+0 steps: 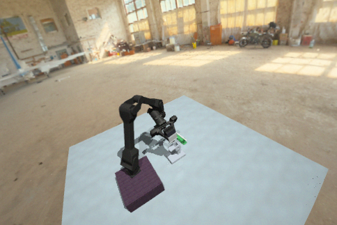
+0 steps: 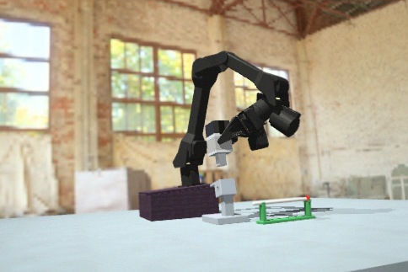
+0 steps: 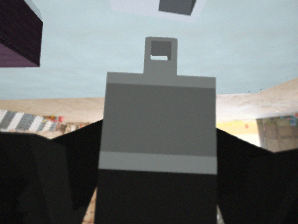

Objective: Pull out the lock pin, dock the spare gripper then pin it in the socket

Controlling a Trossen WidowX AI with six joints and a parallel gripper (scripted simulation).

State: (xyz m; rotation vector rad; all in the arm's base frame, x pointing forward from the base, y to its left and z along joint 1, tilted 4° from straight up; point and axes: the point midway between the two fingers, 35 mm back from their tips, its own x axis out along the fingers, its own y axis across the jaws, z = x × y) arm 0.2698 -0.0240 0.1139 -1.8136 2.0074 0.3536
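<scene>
Now: the green rack 17 cm below my gripper tip, 13 cm ahead of it and 10 cm to the left of it. The rest, counted from my gripper tip: grey mount: 14 cm below, 2 cm to the left, 1 cm ahead; then spare gripper: 1 cm to the left.
</scene>
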